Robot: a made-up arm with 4 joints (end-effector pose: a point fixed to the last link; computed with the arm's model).
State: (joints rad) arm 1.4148 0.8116 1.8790 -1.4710
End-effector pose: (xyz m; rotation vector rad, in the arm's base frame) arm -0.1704 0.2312 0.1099 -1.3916 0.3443 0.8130
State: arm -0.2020 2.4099 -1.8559 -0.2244
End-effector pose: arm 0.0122 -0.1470 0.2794 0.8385 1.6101 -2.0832
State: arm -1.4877 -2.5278 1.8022 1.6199
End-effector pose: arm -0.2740 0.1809 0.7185 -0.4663 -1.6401 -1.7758
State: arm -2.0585 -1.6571 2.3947 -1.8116
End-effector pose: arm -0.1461 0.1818 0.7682 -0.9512 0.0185 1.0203
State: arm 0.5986 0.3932 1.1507 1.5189
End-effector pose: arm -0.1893 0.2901 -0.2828 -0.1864 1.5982 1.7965
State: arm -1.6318 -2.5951 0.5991 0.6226
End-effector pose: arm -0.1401 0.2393 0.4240 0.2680 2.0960 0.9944
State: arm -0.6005 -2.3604 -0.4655 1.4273
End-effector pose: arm 0.3249 0.1184 0.1895 1.8459 2.2267 -0.6897
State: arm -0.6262 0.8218 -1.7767 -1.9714
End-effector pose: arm -0.0327 -0.1448 -0.1352 1.0042 1.8143 -1.5126
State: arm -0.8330 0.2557 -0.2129 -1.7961
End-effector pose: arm 0.1142 -0.0180 0.0041 0.6556 -0.2226 -1.6725
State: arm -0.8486 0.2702 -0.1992 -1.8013
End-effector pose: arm 0.1110 -0.0152 0.0077 0.6489 -0.2340 -1.6819
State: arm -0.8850 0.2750 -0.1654 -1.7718
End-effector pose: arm 0.1130 -0.0108 0.0151 0.6474 -0.2949 -1.6564
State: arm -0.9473 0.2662 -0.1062 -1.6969
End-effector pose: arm 0.1214 -0.0041 0.0281 0.6474 -0.4181 -1.5868
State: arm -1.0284 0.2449 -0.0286 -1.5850
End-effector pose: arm 0.1338 0.0052 0.0472 0.6380 -0.5869 -1.4848
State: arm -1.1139 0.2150 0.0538 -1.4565
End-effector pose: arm 0.1466 0.0164 0.0707 0.6122 -0.7687 -1.3734
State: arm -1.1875 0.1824 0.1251 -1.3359
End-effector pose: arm 0.1571 0.0277 0.0941 0.5746 -0.9278 -1.2753
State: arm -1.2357 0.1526 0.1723 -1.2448
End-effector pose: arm 0.1646 0.0361 0.1120 0.5402 -1.0382 -1.2040
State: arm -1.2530 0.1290 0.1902 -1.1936
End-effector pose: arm 0.1700 0.0396 0.1211 0.5225 -1.0914 -1.1621
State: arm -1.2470 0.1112 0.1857 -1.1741
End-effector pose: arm 0.1742 0.0388 0.1229 0.5217 -1.1020 -1.1410
